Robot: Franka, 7 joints.
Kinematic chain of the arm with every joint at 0, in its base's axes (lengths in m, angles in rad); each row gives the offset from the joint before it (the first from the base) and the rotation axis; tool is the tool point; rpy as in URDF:
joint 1: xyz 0 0 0.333 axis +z
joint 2: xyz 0 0 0 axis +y
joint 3: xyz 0 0 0.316 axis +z
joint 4: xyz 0.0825 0 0 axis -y
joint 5: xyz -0.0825 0 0.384 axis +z
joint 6: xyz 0 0 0 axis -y
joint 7: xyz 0.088 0 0 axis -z
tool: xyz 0 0 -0.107 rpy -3.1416 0 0
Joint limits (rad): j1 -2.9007..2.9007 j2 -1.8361..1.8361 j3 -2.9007..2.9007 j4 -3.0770..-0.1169 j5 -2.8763..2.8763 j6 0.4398..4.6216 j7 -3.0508..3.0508
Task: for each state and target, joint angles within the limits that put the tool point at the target. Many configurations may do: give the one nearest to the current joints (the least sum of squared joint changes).
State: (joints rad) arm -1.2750 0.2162 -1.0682 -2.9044 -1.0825 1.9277 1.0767
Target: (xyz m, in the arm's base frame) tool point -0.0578 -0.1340 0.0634
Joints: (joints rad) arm -1.0853 0.5354 -0.4180 -2.9704 -1.0643 2.3202 1.0767
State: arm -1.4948 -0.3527 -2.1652 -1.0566 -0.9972 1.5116 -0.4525
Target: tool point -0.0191 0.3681 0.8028
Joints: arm -1.8342 0.2793 -2.6737 -1.4602 -0.8983 0.9058 -0.4525
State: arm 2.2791 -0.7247 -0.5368 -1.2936 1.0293 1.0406 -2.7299
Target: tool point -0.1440 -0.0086 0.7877
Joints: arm 2.4439 -0.9256 -0.0183 -1.9151 0.8935 0.7414 -2.7299
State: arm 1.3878 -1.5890 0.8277 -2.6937 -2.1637 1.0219 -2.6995
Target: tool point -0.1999 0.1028 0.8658
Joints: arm 1.1911 -1.1347 0.6102 -2.1837 -2.2854 1.2260 -2.6995
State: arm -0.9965 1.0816 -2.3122 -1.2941 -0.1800 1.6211 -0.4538
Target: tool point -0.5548 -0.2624 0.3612
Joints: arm -1.5585 1.4382 -1.5531 -1.6557 -0.0401 1.6361 -0.4538
